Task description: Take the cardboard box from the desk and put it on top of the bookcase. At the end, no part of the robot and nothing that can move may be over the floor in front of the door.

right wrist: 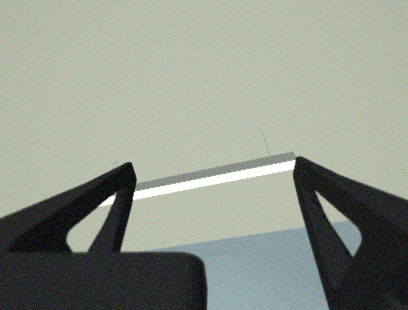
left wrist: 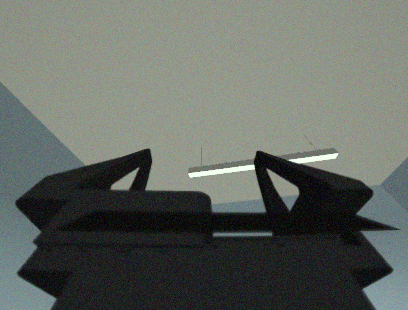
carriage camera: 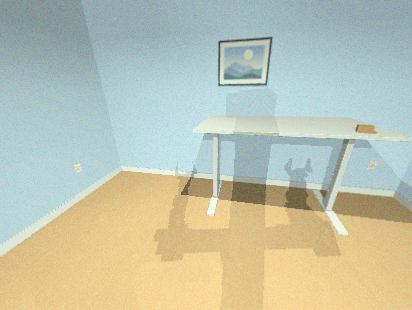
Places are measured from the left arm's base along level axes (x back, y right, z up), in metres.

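Pixels of known places: left gripper, fingertip midpoint: [left wrist: 203, 155]; right gripper, fingertip midpoint: [right wrist: 212, 168].
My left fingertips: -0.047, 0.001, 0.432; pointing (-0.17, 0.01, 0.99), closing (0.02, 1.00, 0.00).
Behind a point stands the place of what it marks, as x, y, z.
The small brown cardboard box [carriage camera: 365, 128] {-1.107, 1.546, 0.090} lies on the right part of the white desk [carriage camera: 300, 126] {-1.355, 1.209, 0.057}, which stands along the far wall in the carriage view. The bookcase and the door do not show in these views. My left gripper [left wrist: 203, 155] {-0.047, 0.001, 0.432} is open, with its fingers wide apart and the ceiling behind them. My right gripper [right wrist: 212, 168] {-0.021, 0.679, 0.438} is open too, with nothing between its fingers. Both grippers point up toward the ceiling, away from the box.
The desk's legs [carriage camera: 216, 165] {-1.634, 0.498, -0.440} [carriage camera: 341, 175] {-1.326, 1.700, -0.438} stand on long white feet on the wooden floor [carriage camera: 100, 240] {-1.081, -0.619, -0.894}. A framed picture [carriage camera: 245, 62] {-1.984, 0.839, 0.622} hangs above the desk. A blue wall [carriage camera: 45, 125] {-1.650, -1.215, 0.059} runs along the left. A ceiling lamp [left wrist: 225, 169] {-0.912, 0.246, 1.184} [right wrist: 215, 180] {-0.813, 0.717, 1.184} shows beyond the fingers in both wrist views.
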